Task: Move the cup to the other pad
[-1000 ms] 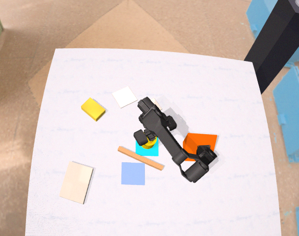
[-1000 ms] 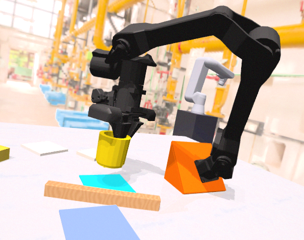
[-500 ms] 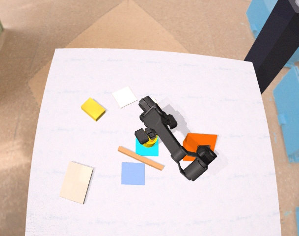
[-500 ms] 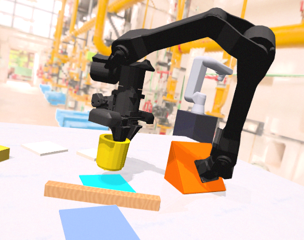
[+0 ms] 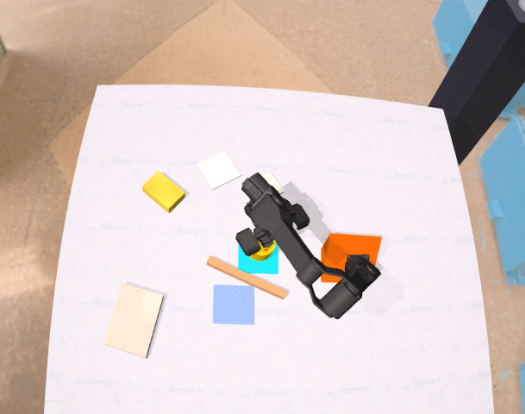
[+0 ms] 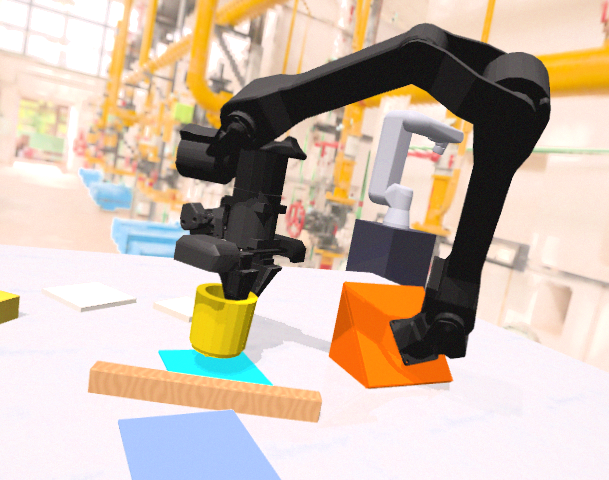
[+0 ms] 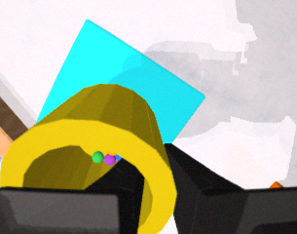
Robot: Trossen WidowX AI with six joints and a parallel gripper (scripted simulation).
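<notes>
Now: the cyan pad 70 mm below my gripper tip, 20 mm to the left of it and 20 mm ahead of it. From my gripper tip the other things lie so: yellow cup: 20 mm ahead, 10 mm to the left; then wooden bar: 90 mm to the left, 60 mm below, 60 mm ahead.
</notes>
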